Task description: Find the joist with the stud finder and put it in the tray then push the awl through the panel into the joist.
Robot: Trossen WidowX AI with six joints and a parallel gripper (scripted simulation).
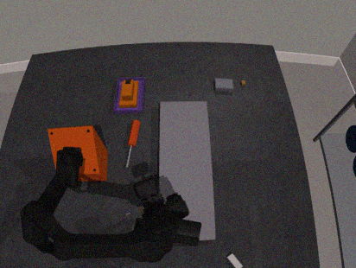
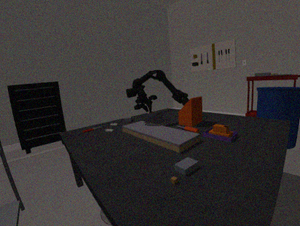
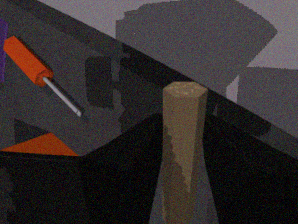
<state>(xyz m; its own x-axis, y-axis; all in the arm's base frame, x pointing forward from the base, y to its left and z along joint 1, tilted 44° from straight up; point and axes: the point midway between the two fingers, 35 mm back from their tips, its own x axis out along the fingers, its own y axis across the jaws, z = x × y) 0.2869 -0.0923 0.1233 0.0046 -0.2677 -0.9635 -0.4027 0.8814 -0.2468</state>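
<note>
Right now my gripper tip is 50 mm past the awl, 20 mm to the left of it and 10 mm above it. Round my gripper tip: square light: 150 mm behind, 490 mm to the left, 50 mm below; then purple tray: 140 mm behind, 460 mm to the left, 100 mm below; then stud finder: 150 mm behind, 480 mm to the left, 70 mm below.
</note>
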